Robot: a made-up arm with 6 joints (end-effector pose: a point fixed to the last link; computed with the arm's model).
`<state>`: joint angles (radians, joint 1 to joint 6).
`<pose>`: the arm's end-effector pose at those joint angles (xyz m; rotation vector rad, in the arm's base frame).
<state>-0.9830 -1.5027 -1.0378 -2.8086 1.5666 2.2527</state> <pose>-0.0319 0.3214 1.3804 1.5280 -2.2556 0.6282</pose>
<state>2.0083 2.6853 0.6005 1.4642 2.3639 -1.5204</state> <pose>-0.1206 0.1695 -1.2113 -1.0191 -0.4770 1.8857</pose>
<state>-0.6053 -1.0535 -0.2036 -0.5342 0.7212 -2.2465</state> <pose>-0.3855 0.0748 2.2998 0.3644 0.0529 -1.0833</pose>
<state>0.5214 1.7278 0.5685 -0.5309 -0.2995 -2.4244</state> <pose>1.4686 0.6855 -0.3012 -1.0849 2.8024 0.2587</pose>
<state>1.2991 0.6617 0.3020 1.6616 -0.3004 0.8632</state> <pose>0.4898 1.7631 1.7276 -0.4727 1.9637 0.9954</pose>
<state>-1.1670 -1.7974 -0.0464 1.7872 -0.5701 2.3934</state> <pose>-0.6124 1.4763 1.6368 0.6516 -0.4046 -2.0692</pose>
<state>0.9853 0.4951 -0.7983 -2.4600 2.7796 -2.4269</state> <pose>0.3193 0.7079 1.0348 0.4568 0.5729 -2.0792</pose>
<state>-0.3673 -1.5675 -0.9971 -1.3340 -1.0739 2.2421</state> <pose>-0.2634 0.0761 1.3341 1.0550 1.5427 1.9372</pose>
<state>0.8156 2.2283 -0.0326 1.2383 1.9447 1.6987</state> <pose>0.3615 0.3359 -0.7862 -0.1723 -1.7807 -1.7812</pose>
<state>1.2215 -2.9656 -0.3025 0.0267 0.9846 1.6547</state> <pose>-0.2483 -1.1873 0.1018 -0.3306 -2.4927 1.4383</pose>
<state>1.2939 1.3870 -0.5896 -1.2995 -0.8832 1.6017</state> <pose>0.1817 0.6215 0.2366 -1.8346 -1.5520 1.2503</pose>
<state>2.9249 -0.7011 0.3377 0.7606 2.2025 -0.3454</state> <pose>0.4361 -0.0367 2.8478 1.2389 1.2857 -0.0798</pose>
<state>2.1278 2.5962 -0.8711 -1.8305 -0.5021 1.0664</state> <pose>0.0730 -0.3212 0.3155 1.3267 0.5230 -0.5121</pose>
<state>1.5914 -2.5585 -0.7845 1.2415 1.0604 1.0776</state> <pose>0.0421 -1.1176 0.8487 -0.9023 -1.0659 1.9976</pose>
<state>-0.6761 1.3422 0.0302 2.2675 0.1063 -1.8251</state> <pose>1.3485 -0.9736 0.1953 3.0738 -0.3444 0.3172</pose>
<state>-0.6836 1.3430 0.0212 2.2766 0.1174 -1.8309</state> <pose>1.3338 -0.9757 0.1901 3.0896 -0.3518 0.3016</pose>
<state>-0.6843 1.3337 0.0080 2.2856 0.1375 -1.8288</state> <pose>1.3278 -0.9703 0.1997 -3.1068 0.3349 -0.2914</pose>
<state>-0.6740 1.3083 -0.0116 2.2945 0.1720 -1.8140</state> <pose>1.3354 -0.9526 0.2330 -3.0837 0.2741 -0.2861</pose>
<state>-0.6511 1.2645 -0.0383 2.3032 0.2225 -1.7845</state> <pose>1.3569 -0.9195 0.2929 -3.0521 0.1684 -0.2904</pose>
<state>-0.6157 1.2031 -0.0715 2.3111 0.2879 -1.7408</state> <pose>1.3886 -0.8687 0.3780 -3.0087 0.0210 -0.3038</pose>
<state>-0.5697 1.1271 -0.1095 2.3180 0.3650 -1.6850</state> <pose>1.4240 -0.7998 0.4835 -2.9502 -0.1595 -0.3247</pose>
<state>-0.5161 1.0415 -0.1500 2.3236 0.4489 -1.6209</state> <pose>1.4555 -0.7151 0.6013 -2.8753 -0.3594 -0.3509</pose>
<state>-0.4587 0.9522 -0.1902 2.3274 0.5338 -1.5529</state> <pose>1.4773 -0.6203 0.7223 -2.7858 -0.5631 -0.3801</pose>
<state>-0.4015 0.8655 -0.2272 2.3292 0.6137 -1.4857</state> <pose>1.4869 -0.5233 0.8374 -2.6876 -0.7559 -0.4105</pose>
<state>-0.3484 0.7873 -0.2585 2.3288 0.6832 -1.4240</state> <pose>1.4857 -0.4326 0.9392 -2.5896 -0.9254 -0.4405</pose>
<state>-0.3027 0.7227 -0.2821 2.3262 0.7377 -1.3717</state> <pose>1.4784 -0.3556 1.0222 -2.5021 -1.0630 -0.4690</pose>
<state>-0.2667 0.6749 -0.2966 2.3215 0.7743 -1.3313</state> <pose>1.4709 -0.2967 1.0843 -2.4347 -1.1652 -0.4958</pose>
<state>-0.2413 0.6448 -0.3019 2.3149 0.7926 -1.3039</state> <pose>1.4677 -0.2570 1.1257 -2.3926 -1.2322 -0.5210</pose>
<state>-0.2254 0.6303 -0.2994 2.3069 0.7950 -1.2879</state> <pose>1.4706 -0.2343 1.1496 -2.3750 -1.2698 -0.5444</pose>
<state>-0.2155 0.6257 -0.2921 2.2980 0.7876 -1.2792</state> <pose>1.4780 -0.2220 1.1625 -2.3734 -1.2888 -0.5667</pose>
